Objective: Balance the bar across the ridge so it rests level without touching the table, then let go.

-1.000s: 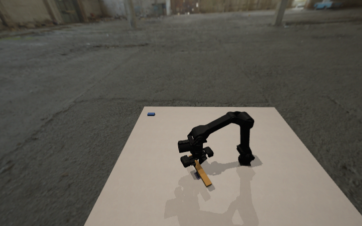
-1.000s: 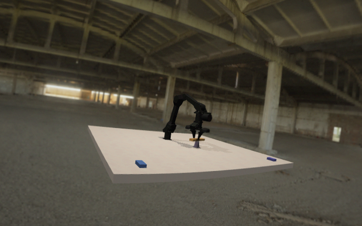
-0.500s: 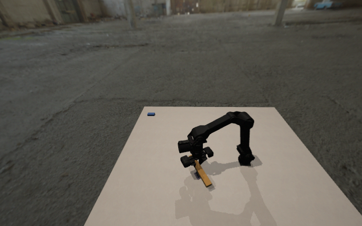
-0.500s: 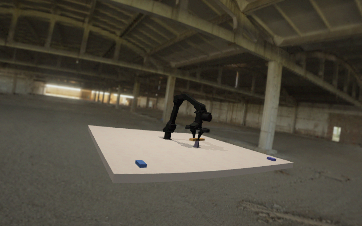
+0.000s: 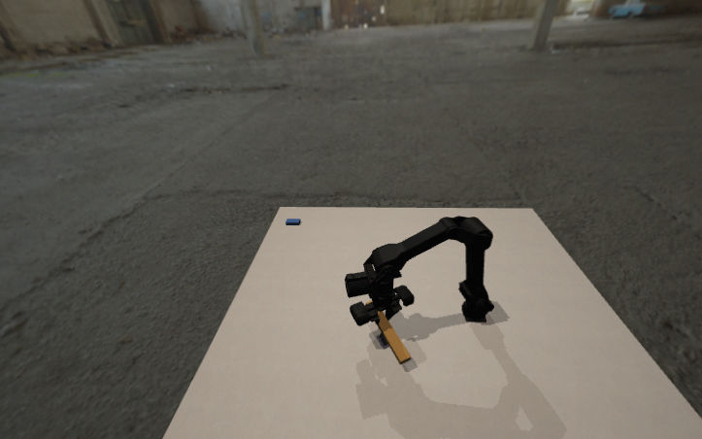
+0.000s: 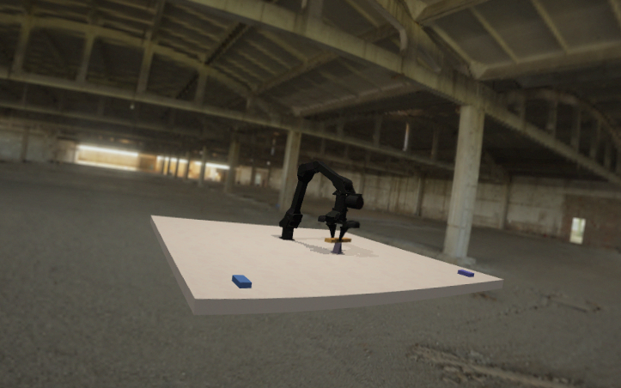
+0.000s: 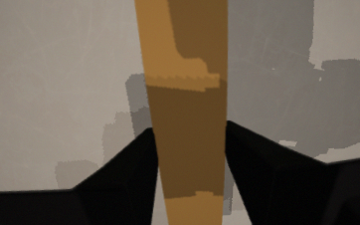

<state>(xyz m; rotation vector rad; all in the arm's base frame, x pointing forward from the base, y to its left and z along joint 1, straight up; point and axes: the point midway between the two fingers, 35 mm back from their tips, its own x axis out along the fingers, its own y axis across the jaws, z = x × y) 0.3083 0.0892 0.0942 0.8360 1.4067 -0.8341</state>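
Now: the bar 10 mm behind my gripper tip and 20 mm to the left of it. Also, from my gripper tip: blue block: 430 mm ahead, 590 mm to the right, 50 mm below.
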